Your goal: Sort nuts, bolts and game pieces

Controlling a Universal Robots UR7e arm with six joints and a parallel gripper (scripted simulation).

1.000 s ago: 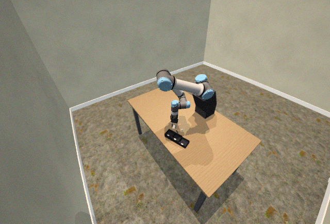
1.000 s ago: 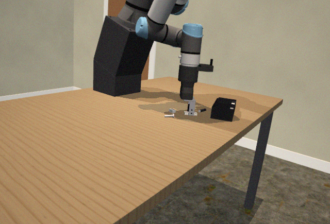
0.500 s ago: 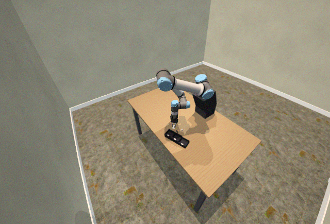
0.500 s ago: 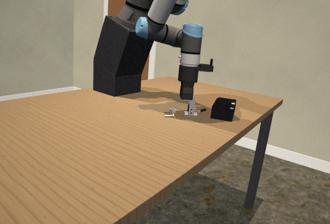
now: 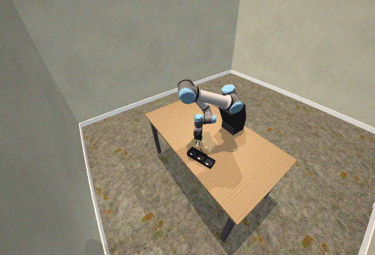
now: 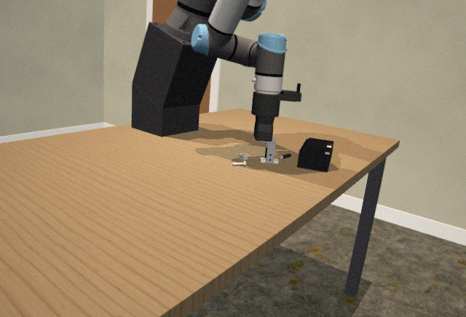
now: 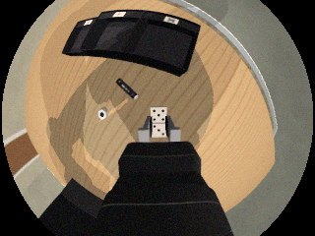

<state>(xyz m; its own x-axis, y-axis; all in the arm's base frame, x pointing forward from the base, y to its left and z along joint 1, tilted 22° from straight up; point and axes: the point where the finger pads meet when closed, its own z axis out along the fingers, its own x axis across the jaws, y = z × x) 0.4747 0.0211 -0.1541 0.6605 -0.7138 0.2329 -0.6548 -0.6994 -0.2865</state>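
Right now the black bin is 16 cm to the left of my hand and 6 cm ahead of it. The rest, counted from my hand: bolt (10 cm to the right, 2 cm behind, 1 cm below); then small ring-shaped piece (8 cm to the left, 6 cm behind, 2 cm below); then white speckled piece (1 cm below).
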